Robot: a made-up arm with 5 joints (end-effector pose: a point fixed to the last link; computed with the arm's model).
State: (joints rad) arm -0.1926 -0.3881 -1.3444 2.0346 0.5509
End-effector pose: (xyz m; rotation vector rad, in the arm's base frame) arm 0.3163 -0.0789 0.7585 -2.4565 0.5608 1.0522
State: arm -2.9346 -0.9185 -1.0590 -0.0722 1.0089
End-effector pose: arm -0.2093 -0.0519 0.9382 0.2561 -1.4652 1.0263
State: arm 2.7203 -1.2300 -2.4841 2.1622 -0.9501
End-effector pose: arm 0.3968 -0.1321 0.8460 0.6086 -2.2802 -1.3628
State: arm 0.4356 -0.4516 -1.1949 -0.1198 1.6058
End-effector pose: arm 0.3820 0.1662 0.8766 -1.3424 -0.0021 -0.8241
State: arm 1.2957 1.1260 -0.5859 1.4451 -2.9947
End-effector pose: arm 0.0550 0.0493 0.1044 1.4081 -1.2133 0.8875
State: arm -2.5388 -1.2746 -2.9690 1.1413 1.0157
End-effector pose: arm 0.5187 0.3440 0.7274 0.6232 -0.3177 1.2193
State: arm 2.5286 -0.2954 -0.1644 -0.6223 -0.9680
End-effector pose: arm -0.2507 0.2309 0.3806 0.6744 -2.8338 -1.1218
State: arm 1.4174 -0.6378 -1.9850 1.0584 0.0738
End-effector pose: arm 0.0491 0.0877 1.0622 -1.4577 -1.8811 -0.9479
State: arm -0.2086 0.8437 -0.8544 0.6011 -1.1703
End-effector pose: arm 0.3289 -0.1235 0.0970 -1.7905 -1.6750 1.3511
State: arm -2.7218 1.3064 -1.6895 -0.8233 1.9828
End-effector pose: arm -0.5726 -0.2689 0.1512 -0.7479 -1.8460 1.9664
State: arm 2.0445 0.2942 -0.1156 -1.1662 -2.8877
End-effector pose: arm -0.0991 0.2711 0.2784 -1.4268 0.9342 1.2518
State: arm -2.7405 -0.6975 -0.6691 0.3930 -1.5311
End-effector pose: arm -0.3616 -0.1135 0.6648 2.1658 -1.4420 -1.3696
